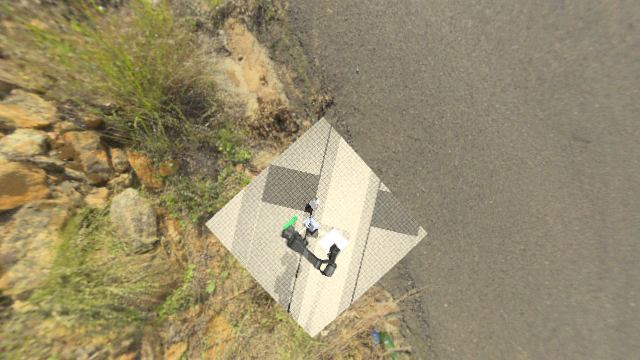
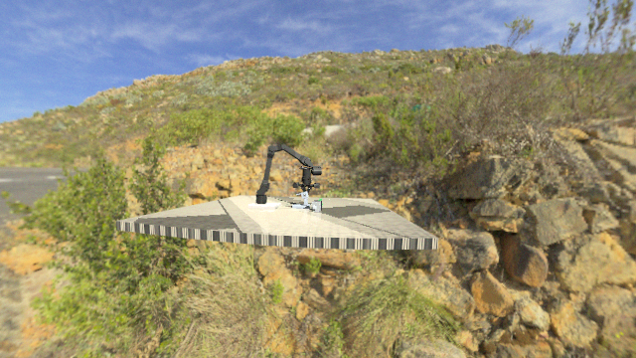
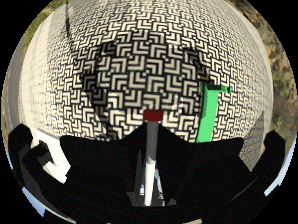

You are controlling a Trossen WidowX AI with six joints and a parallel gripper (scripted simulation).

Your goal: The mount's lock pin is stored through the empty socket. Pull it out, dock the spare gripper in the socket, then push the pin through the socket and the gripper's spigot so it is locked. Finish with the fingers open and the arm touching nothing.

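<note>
Now: gripper tip 10 cm short of the green strip, 1 cm to the left of it and 3 cm above it. Round my gripper tip: grey mount 1 cm behind, 13 cm to the right; spare gripper 9 cm ahead, 25 cm to the right, 3 cm below.
</note>
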